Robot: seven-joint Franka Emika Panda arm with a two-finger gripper.
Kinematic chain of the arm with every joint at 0, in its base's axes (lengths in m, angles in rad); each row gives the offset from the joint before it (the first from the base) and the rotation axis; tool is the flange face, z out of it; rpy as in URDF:
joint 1: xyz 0 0 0.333 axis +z
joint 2: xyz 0 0 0 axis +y
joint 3: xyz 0 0 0.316 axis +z
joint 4: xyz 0.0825 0 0 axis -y
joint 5: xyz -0.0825 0 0.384 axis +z
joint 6: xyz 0 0 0 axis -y
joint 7: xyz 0.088 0 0 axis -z
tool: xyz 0 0 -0.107 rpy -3.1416 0 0
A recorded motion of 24 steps. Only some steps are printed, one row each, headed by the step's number.
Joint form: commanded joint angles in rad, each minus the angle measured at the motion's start. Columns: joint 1, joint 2, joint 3, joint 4, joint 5, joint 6, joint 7.
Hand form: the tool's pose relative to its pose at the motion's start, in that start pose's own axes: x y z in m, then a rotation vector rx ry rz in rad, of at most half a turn. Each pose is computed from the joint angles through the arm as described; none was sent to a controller.
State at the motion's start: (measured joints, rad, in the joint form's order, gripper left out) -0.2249 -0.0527 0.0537 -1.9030 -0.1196 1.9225 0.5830
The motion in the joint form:
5: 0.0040 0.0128 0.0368 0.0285 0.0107 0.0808 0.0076
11: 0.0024 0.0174 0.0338 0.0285 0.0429 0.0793 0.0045
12: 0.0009 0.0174 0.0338 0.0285 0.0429 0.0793 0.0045
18: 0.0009 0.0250 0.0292 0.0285 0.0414 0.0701 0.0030
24: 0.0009 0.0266 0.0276 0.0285 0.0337 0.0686 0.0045
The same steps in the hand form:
5: 0.0004 -0.0275 -0.0165 0.0669 0.0767 -0.0270
11: 0.0010 -0.0274 -0.0135 0.0878 0.0543 -0.0140
12: 0.0015 -0.0267 -0.0134 0.0876 0.0543 -0.0125
18: 0.0030 -0.0250 -0.0078 0.0772 0.0406 -0.0108
24: 0.0038 -0.0239 -0.0066 0.0696 0.0419 -0.0108

